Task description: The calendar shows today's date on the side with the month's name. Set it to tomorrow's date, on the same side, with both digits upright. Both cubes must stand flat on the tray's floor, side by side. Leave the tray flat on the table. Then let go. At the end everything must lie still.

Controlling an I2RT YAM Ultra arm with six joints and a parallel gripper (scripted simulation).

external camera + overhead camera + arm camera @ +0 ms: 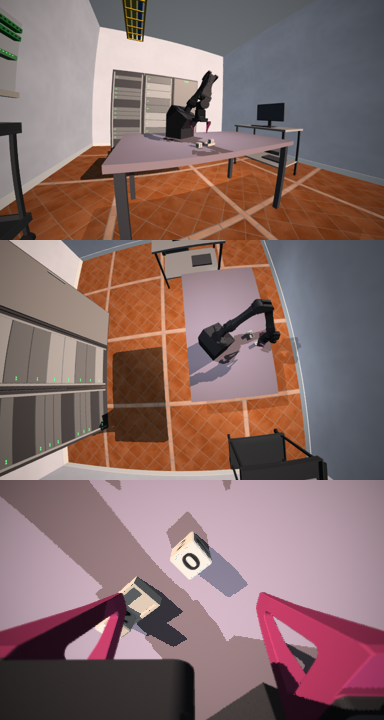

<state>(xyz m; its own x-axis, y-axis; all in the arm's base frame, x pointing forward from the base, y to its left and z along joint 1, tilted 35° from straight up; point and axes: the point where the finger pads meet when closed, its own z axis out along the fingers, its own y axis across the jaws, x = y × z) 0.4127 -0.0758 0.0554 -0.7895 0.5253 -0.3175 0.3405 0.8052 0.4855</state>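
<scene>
Right now my hand is 90 mm above the cream digit cube. From my hand the other things lie so: cream tray 40 mm behind, 110 mm to the left, 100 mm below.
</scene>
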